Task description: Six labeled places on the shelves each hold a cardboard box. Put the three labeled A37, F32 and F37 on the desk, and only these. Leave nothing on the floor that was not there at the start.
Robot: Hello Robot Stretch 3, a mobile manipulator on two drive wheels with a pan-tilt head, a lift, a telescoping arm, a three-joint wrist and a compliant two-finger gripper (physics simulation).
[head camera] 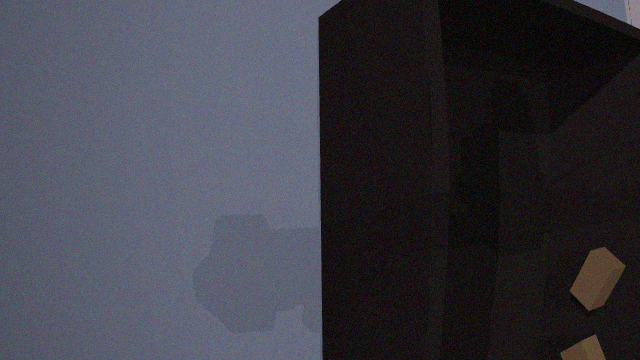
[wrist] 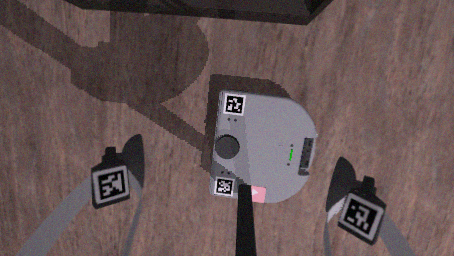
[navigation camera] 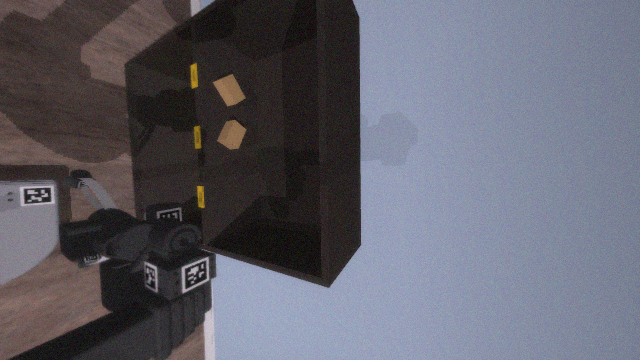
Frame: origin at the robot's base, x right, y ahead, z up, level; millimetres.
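Where they show: gripper, between the fingertips: (wrist: pixel 236 164) (navigation camera: pixel 80 217); robot's base, origin of its link: (wrist: pixel 231 135).
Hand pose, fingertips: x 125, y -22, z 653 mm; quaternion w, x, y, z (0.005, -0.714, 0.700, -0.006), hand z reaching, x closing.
Things, the pixels of their centre, and the offset from my fingertips. "spot": a spot on its surface instead. Level surfaces: height alone.
- yellow label, a spot on its surface: (navigation camera: pixel 194 76) spot: dx +270, dy +417, dz -85 mm
- second cardboard box, middle of its body: (head camera: pixel 597 278) (navigation camera: pixel 232 134) dx +383, dy +237, dz -47 mm
- middle label, a spot on its surface: (navigation camera: pixel 197 137) spot: dx +276, dy +213, dz -87 mm
- third label, a spot on its surface: (navigation camera: pixel 201 197) spot: dx +281, dy +3, dz -83 mm
- wooden floor, height of its surface: dz -652 mm
My gripper (wrist: pixel 236 164) is open and empty, its two fingers wide apart above my own base. In the navigation camera one finger shows beside the wrist, in front of the dark shelf unit (navigation camera: pixel 341 150) (head camera: pixel 375 150). One cardboard box (navigation camera: pixel 229 90) stands turned behind a yellow label (navigation camera: pixel 194 76). A second cardboard box (navigation camera: pixel 232 134) stands behind the middle label (navigation camera: pixel 197 137). A third label (navigation camera: pixel 201 197) has no box behind it. The print is too small to read. Two boxes also show at the lower right of the head view, the upper one (head camera: pixel 597 279) whole. The desk does not show.
My grey base (wrist: pixel 270 145) (navigation camera: pixel 25 225) stands on the wooden floor (wrist: pixel 390 75). The shelf unit's edge crosses the top of the wrist view. My wrist and arm (navigation camera: pixel 165 320) are close to the shelf unit's near side corner. A blue wall (navigation camera: pixel 500 175) (head camera: pixel 150 125) lies behind it.
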